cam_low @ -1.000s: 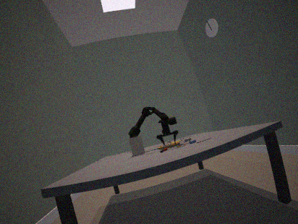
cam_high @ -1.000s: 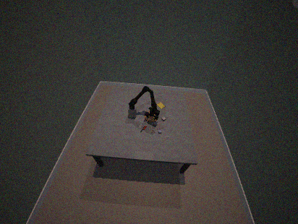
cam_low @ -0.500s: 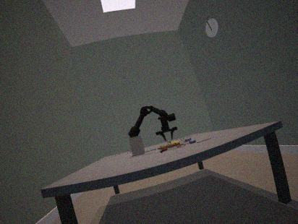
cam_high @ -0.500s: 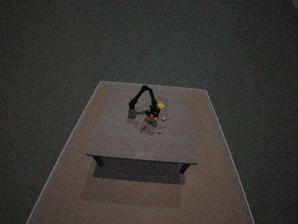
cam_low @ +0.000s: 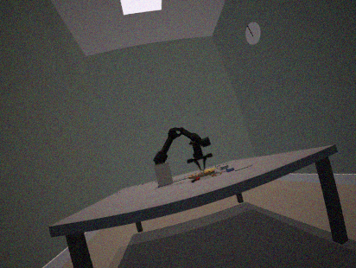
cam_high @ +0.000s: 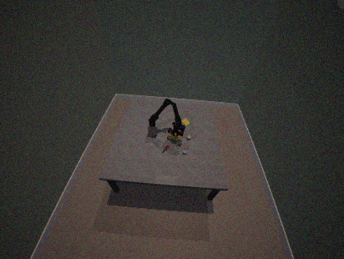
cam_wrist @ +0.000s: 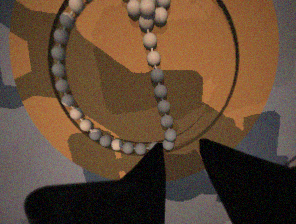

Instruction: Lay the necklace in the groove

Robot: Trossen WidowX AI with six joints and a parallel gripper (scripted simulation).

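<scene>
Right now the grey flat piece is 130 mm ahead of my gripper tip, 90 mm to the right of it and 40 mm below it. The rest, counted from my gripper tip: red tool: 170 mm to the right, 80 mm behind, 30 mm below; then bluish piece: 190 mm to the right, 140 mm ahead, 30 mm below; then yellow object: 320 mm to the left, 100 mm ahead, 40 mm below.
</scene>
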